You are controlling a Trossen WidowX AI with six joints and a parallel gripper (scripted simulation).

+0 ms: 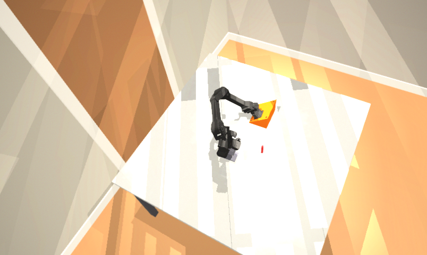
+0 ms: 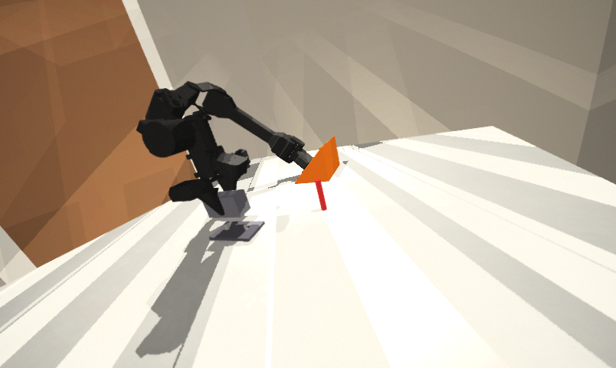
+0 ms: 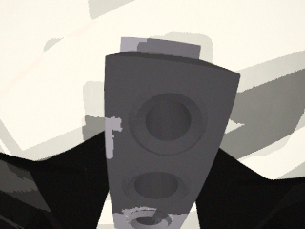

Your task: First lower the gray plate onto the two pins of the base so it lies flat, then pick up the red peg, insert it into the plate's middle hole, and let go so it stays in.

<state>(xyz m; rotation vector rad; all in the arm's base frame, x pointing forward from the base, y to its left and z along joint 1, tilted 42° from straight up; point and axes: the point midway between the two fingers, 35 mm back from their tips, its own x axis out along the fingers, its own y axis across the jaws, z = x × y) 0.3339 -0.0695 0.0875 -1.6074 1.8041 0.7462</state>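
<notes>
Now: gripper tip 20 cm to the right of the red peg, 8 cm past it and 2 cm above it. The rest, counted from my gripper tip: gray plate: 3 cm above.
</notes>
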